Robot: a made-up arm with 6 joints.
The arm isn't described. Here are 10 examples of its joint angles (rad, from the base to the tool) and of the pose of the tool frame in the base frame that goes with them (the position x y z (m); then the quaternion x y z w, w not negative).
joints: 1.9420 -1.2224 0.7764 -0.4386 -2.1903 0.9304
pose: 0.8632 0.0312 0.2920 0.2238 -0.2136 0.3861 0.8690
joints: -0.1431 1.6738 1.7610 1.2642 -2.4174 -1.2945
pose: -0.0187 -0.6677 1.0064 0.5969 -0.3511 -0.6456 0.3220
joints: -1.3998 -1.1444 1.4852 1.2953 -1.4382 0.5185
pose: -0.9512 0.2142 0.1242 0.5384 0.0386 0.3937 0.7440
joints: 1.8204 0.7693 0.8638 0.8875 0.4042 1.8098
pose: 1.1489 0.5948 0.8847 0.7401 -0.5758 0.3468 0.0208
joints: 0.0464 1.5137 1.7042 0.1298 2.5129 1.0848
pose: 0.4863 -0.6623 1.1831 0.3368 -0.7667 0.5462 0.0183
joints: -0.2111 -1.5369 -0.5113 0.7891 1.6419 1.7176
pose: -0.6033 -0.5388 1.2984 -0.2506 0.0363 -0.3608 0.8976
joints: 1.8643 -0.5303 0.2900 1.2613 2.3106 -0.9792
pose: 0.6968 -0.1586 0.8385 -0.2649 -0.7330 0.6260 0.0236
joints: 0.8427 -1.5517 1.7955 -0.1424 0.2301 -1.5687
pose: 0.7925 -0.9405 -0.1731 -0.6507 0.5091 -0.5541 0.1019
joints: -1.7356 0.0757 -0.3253 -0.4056 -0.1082 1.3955
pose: -0.6167 -0.7541 -0.0568 -0.3642 -0.6101 -0.6318 0.3099
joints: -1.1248 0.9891 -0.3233 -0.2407 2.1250 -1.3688
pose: -0.0076 -0.7973 -0.0094 0.5541 -0.1769 0.6116 0.5363
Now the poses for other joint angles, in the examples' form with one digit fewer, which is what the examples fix.
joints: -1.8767 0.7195 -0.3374 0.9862 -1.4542 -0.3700
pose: -0.461 -0.399 -0.081 -0.798 0.185 -0.518 0.248
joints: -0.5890 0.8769 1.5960 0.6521 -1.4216 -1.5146
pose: -0.841 -0.666 0.839 0.660 -0.532 -0.453 0.278
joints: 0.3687 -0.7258 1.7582 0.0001 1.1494 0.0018
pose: -0.346 -1.313 0.338 0.478 0.282 0.423 0.716
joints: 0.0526 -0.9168 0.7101 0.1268 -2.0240 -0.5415
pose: 0.044 -0.856 0.420 -0.769 -0.290 -0.322 0.470
